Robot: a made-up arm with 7 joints. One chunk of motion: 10 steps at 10 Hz.
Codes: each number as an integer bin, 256 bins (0 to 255) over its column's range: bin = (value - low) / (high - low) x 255, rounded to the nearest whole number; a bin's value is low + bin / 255 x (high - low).
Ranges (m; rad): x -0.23..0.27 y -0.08..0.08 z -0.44..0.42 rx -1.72..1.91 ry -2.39..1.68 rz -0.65..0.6
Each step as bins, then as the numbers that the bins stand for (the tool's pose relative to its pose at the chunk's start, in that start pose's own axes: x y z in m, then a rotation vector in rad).
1 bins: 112 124 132 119 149 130
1 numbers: -0.0104 -0.0022 0.0052 -0.0260 -0.0118 -0.0127
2 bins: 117 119 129 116 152 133
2 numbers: -0.0006 -0.0053 -0.0049 -0.0687 0.0360 0.0020
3 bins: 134 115 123 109 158 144
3 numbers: 0.0327 -0.0078 -0.0252 -0.1684 0.1318 0.0559
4 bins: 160 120 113 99 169 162
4 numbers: 0.0837 -0.0047 -0.0589 -0.3107 0.3074 0.1441
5 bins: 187 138 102 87 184 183
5 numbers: 0.1367 0.0066 -0.0960 -0.4815 0.5468 0.2471
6 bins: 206 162 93 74 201 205
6 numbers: 0.1739 0.0216 -0.1264 -0.6666 0.8181 0.3549
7 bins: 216 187 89 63 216 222
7 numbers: 0.1935 0.0373 -0.1398 -0.8232 1.0575 0.4382
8 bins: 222 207 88 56 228 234
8 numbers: 0.2053 0.0499 -0.1432 -0.9228 1.2491 0.4971
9 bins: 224 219 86 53 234 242
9 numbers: 0.2092 0.0574 -0.1500 -0.9655 1.3448 0.5363
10 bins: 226 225 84 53 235 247
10 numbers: 0.2131 0.0612 -0.1567 -0.9655 1.3608 0.5608
